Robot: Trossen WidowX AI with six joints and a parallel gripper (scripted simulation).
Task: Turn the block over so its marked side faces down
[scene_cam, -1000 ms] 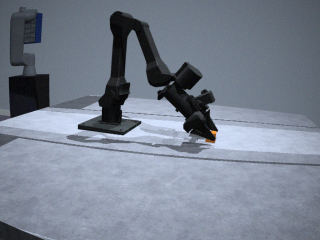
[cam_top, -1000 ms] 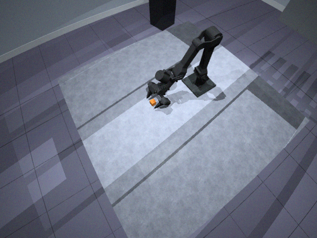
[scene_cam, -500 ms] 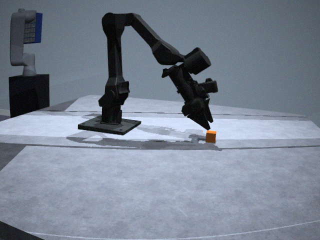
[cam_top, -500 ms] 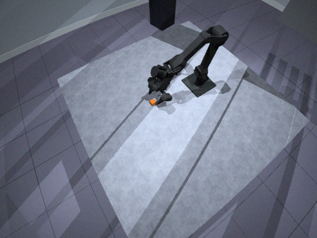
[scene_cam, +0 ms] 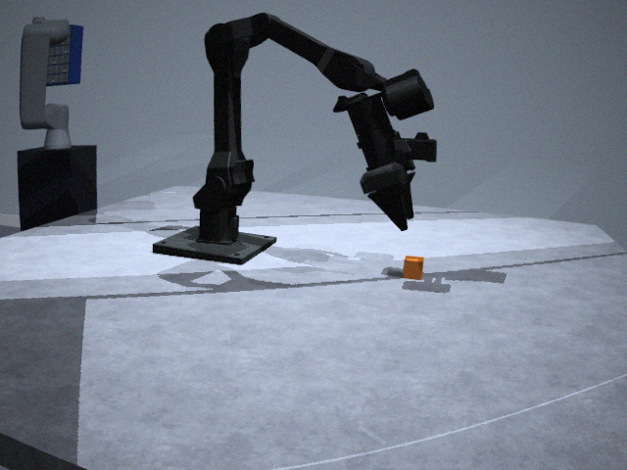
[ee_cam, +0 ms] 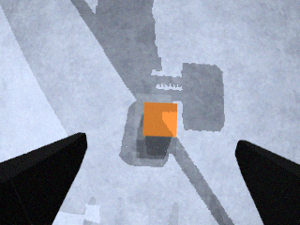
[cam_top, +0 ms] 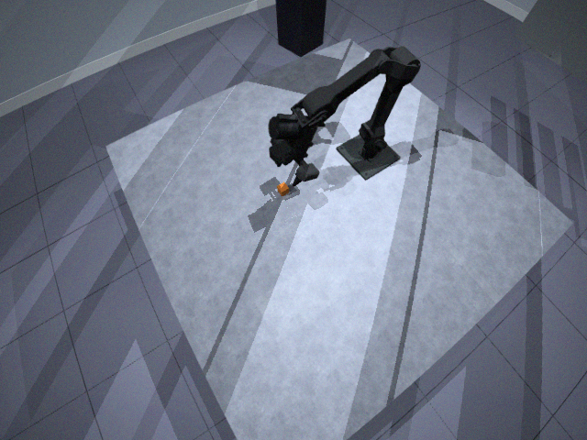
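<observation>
Now: gripper tip 70 mm above the orange block and 10 mm short of it.
</observation>
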